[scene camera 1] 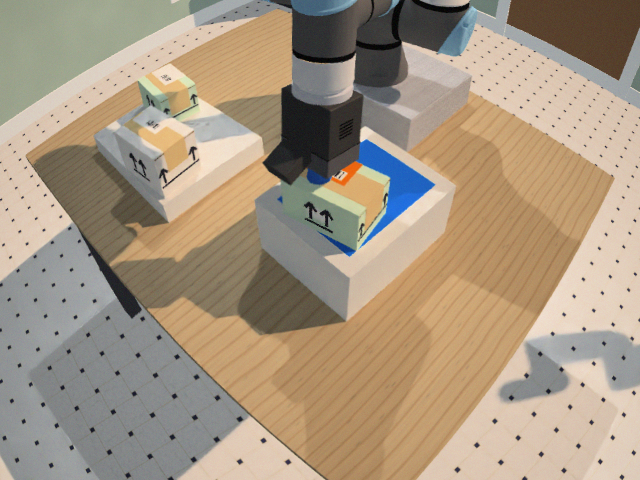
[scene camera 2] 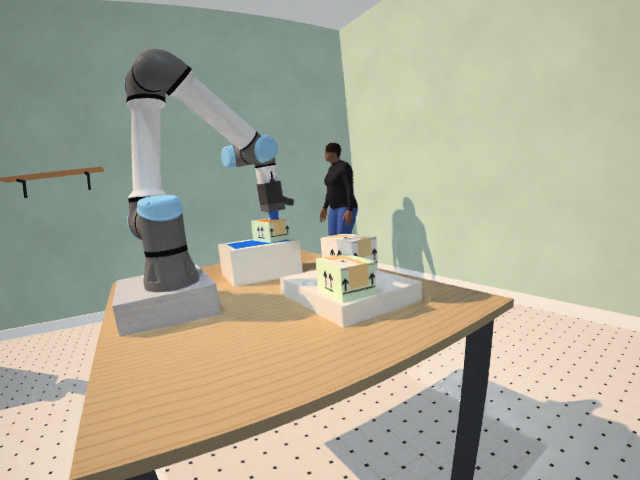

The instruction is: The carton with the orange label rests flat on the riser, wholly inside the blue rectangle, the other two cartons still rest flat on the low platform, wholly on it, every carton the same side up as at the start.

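Scene camera 1 shows a riser (scene camera 1: 419, 200), a low platform (scene camera 1: 225, 147) and a white carton (scene camera 1: 162, 152). Visible in scene camera 2: the platform (scene camera 2: 392, 292) and the riser (scene camera 2: 245, 262).
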